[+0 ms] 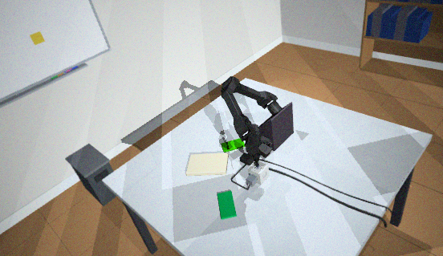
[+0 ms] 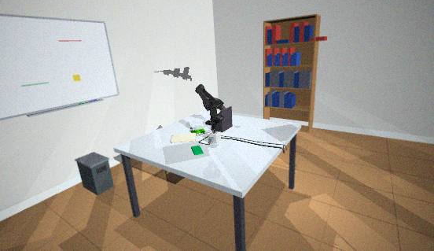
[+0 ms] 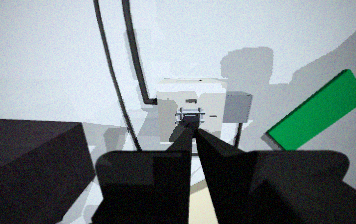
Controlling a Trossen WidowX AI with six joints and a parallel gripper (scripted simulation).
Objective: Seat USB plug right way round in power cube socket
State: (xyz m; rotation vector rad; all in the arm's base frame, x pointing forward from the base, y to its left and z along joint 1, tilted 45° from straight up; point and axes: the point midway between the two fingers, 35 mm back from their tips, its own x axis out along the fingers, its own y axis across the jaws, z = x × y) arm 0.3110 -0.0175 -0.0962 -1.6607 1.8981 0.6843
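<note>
Now: the dark USB plug 2 cm below my gripper tip. From my gripper tip the other things lie so: beige book (7 cm ahead, 30 cm to the right, 10 cm below); green card (23 cm ahead, 4 cm to the right, 10 cm below).
</note>
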